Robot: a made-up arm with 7 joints. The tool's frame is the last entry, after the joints.
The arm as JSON. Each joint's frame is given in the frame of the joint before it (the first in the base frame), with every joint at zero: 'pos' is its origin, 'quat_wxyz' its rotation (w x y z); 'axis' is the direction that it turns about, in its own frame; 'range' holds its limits. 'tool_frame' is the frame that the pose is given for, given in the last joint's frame.
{
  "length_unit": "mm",
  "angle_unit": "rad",
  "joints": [
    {
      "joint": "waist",
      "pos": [
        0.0,
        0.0,
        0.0
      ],
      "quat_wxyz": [
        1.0,
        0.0,
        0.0,
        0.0
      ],
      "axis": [
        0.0,
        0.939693,
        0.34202
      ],
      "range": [
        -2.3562,
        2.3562
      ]
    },
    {
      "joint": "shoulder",
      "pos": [
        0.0,
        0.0,
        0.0
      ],
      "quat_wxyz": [
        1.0,
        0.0,
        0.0,
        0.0
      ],
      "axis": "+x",
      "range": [
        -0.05,
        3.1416
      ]
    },
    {
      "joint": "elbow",
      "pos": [
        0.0,
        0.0,
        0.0
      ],
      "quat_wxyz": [
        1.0,
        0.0,
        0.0,
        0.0
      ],
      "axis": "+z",
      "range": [
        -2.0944,
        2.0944
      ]
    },
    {
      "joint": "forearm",
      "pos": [
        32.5,
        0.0,
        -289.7
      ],
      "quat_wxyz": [
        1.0,
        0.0,
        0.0,
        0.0
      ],
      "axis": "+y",
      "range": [
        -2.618,
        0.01
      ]
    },
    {
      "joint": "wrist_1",
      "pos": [
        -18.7,
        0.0,
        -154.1
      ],
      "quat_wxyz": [
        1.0,
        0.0,
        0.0,
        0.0
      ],
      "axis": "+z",
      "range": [
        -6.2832,
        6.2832
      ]
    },
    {
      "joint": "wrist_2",
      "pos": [
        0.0,
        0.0,
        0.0
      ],
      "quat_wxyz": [
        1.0,
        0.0,
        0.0,
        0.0
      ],
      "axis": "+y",
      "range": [
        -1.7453,
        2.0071
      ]
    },
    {
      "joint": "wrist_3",
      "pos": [
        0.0,
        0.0,
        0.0
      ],
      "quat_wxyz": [
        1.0,
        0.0,
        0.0,
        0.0
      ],
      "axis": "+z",
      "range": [
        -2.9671,
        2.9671
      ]
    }
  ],
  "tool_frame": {
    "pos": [
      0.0,
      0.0,
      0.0
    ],
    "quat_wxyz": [
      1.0,
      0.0,
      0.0,
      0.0
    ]
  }
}
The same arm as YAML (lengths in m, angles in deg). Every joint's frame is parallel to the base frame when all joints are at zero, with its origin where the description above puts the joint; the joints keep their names.
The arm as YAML. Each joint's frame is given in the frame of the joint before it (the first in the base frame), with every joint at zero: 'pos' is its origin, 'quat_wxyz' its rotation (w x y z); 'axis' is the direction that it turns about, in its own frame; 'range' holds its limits. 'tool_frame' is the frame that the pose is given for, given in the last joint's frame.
length_unit: m
angle_unit: deg
joints:
  - joint: waist
    pos: [0.0, 0.0, 0.0]
    quat_wxyz: [1.0, 0.0, 0.0, 0.0]
    axis: [0.0, 0.9397, 0.342]
    range: [-135.0, 135.0]
  - joint: shoulder
    pos: [0.0, 0.0, 0.0]
    quat_wxyz: [1.0, 0.0, 0.0, 0.0]
    axis: "+x"
    range: [-2.86, 180.0]
  - joint: elbow
    pos: [0.0, 0.0, 0.0]
    quat_wxyz: [1.0, 0.0, 0.0, 0.0]
    axis: "+z"
    range: [-120.0, 120.0]
  - joint: forearm
    pos: [0.0325, 0.0, -0.2897]
    quat_wxyz: [1.0, 0.0, 0.0, 0.0]
    axis: "+y"
    range: [-150.0, 0.57]
  - joint: wrist_1
    pos: [-0.0187, 0.0, -0.1541]
    quat_wxyz: [1.0, 0.0, 0.0, 0.0]
    axis: "+z"
    range: [-360.0, 360.0]
  - joint: wrist_2
    pos: [0.0, 0.0, 0.0]
    quat_wxyz: [1.0, 0.0, 0.0, 0.0]
    axis: "+y"
    range: [-100.0, 115.0]
  - joint: wrist_3
    pos: [0.0, 0.0, 0.0]
    quat_wxyz: [1.0, 0.0, 0.0, 0.0]
    axis: "+z"
    range: [-170.0, 170.0]
tool_frame:
  pos: [0.0, 0.0, 0.0]
  quat_wxyz: [1.0, 0.0, 0.0, 0.0]

